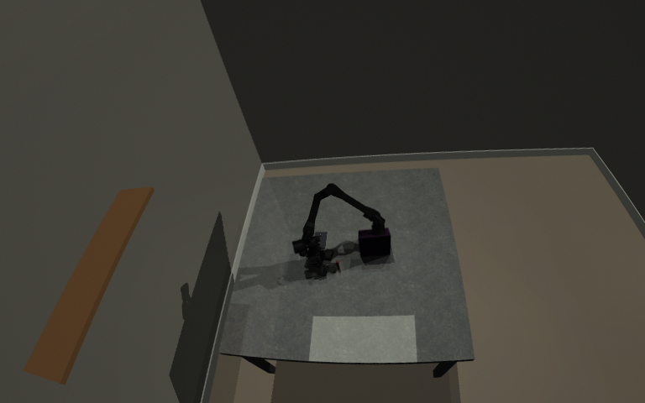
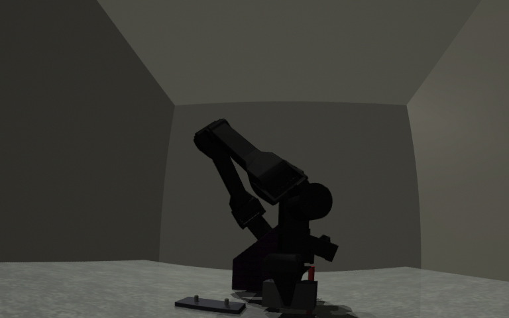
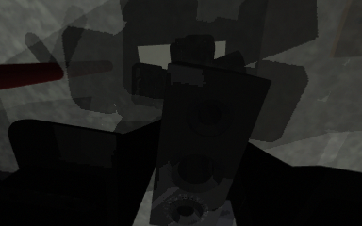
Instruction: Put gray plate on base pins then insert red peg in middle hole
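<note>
Now: the dark base 15 cm to the right of my gripper tip and 1 cm below it. From my gripper tip the other things lie so: red peg (11 cm behind, 5 cm to the left, 2 cm above); gray plate (3 cm above).
</note>
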